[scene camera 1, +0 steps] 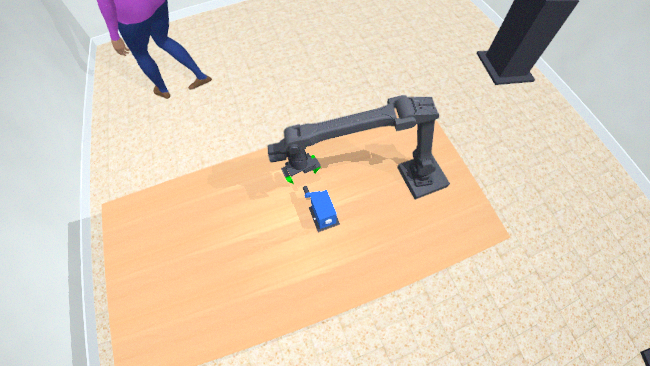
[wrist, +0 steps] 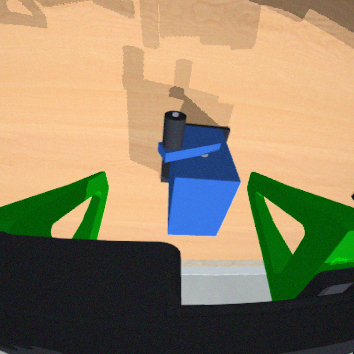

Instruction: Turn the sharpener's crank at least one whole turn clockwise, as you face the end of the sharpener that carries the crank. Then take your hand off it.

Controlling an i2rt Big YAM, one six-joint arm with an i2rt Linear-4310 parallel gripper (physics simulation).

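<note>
The blue sharpener stands upright on its dark base on the wooden table. Its blue crank arm is on the end that faces the gripper and reaches to the left in the wrist view. The black crank handle sticks out from the arm's left end. My gripper is wide open, with its green fingers far apart. It is back from the handle and above the table, and no finger touches the handle or the sharpener.
The wooden table carries the arm's dark base at its right end. A person in a purple top is on the floor behind the table's left part. A dark pillar stands at the back right.
</note>
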